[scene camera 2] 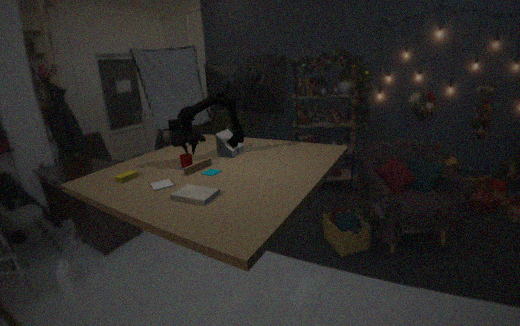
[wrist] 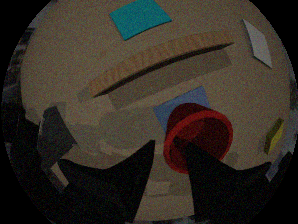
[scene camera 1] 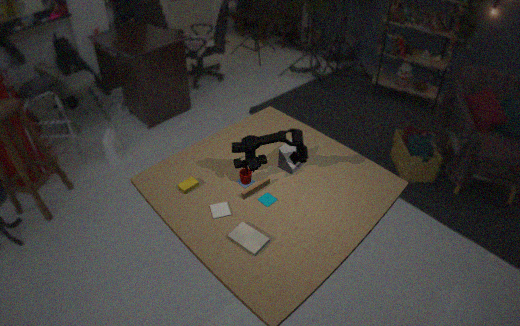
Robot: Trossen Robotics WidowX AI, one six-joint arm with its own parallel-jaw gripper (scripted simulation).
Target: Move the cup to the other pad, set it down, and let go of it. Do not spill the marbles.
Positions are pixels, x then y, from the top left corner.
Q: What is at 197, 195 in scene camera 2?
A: A white slab.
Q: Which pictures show the white slab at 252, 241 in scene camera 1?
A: Scene camera 2 and scene camera 1 only.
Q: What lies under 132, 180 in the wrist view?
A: The gripper.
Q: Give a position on a wooden bar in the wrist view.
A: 163, 54
